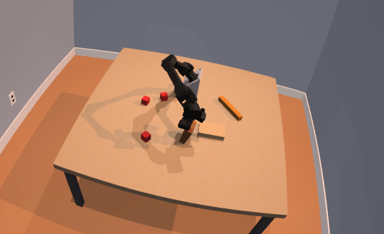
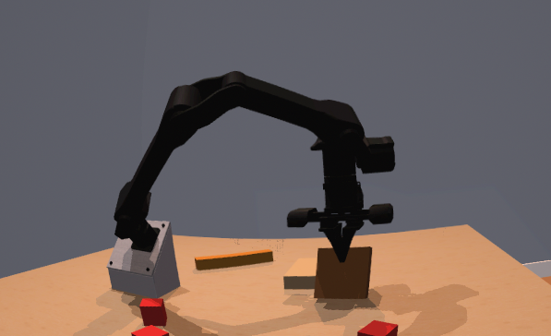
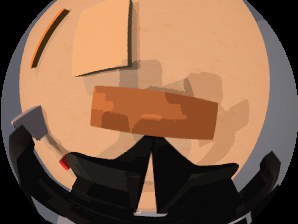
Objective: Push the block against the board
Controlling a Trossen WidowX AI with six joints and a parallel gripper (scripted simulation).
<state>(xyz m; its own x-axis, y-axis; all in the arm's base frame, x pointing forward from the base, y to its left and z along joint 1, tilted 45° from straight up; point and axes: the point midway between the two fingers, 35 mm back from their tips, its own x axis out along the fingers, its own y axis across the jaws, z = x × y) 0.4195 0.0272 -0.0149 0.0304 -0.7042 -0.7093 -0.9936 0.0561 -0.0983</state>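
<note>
Now: the brown square block 10 mm to the left of my gripper tip and 30 mm below it. Round my gripper tip: thin orange bar 330 mm behind, 240 mm to the left, 70 mm below; then tan board 90 mm behind, 140 mm to the left, 70 mm below.
</note>
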